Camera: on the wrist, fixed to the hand. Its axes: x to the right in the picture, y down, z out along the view.
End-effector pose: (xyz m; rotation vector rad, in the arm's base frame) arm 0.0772 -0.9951 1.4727 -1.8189 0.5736 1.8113
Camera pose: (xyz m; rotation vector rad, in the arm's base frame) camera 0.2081 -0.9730 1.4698 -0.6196 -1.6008 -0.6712
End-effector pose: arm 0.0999 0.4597 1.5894 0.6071 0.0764 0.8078
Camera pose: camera 0.1435 0.4552 1.4640 -0.3059 0.8268 -2.1573
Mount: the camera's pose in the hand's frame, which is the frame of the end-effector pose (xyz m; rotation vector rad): 0.0071 -0.0982 -0.0891 0.1969 -0.2188 3.1133
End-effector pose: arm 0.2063 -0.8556 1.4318 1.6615 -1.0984 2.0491
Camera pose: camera 0.2037 -0.7288 1.4712 0.6860 1.1740 -0.2814
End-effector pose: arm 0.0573 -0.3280 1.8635 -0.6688 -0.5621 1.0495
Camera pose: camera 0.1808 -0.3751 1.8760 0.4351 -0.6893 -1.9891
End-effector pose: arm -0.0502 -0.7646 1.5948 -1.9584 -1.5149 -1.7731
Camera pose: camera -0.1819 -0.7682 1.5782 -1.2525 1.3900 0.2797
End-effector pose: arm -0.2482 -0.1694 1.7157 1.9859 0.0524 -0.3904
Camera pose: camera -0.2399 -0.0482 1.6620 0.1458 -2.5641 1.3673
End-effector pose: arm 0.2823 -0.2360 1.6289 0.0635 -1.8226 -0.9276
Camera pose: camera 0.3158 -0.3578 1.5879 -1.9607 -0.2419 1.4661
